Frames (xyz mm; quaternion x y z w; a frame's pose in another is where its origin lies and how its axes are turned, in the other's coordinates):
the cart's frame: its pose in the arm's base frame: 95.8 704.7 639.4 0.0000 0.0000 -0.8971 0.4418
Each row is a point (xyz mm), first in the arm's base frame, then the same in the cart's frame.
Working: the arm's base frame: its pose in the cart's frame: 617.0 353.7 -639.4 0.0000 0.0000 0.8971 0.4418

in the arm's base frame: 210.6 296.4 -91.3
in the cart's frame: 253.7 339.9 -730.7
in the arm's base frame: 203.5 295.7 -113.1
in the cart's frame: 258.6 334.7 -752.5
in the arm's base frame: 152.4 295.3 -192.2
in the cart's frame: 290.0 294.4 -831.6
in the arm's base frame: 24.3 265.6 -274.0
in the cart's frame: 391.7 211.0 -913.4
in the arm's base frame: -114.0 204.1 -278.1
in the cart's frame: 524.7 138.9 -917.5
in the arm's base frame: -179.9 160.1 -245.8
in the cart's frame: 599.8 113.5 -885.2
